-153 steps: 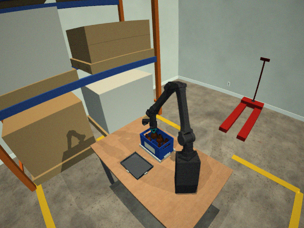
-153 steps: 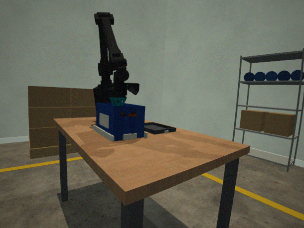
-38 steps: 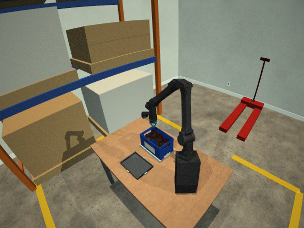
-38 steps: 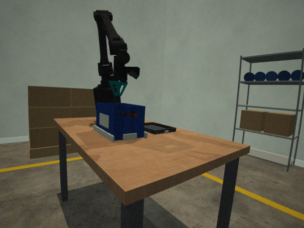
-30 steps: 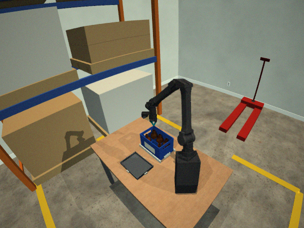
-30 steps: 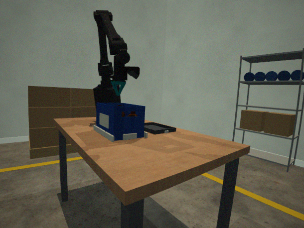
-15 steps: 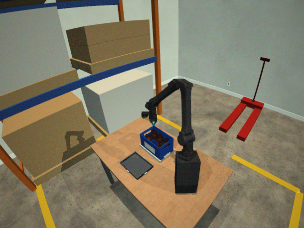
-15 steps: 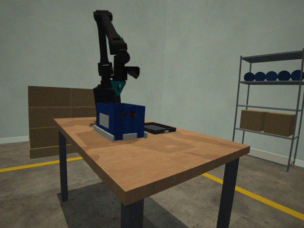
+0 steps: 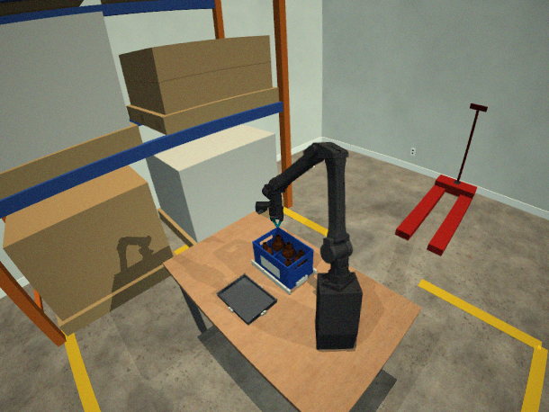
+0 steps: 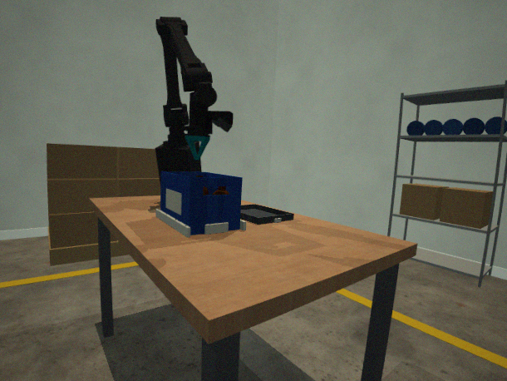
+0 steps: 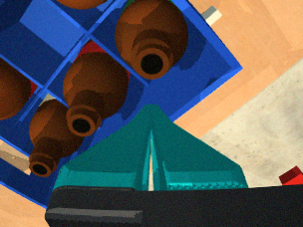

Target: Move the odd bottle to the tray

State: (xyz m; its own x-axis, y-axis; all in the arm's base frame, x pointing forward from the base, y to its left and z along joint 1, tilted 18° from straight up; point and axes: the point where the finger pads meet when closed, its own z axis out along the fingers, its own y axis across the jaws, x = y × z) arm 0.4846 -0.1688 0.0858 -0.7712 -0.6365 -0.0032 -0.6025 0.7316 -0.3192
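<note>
Now: the bottle 10 mm ahead of my hand, 90 mm to the left of it and 150 mm below it. Round my hand: crate: 80 mm behind, 60 mm to the left, 150 mm below; dark tray: 70 mm behind, 340 mm to the left, 220 mm below.
</note>
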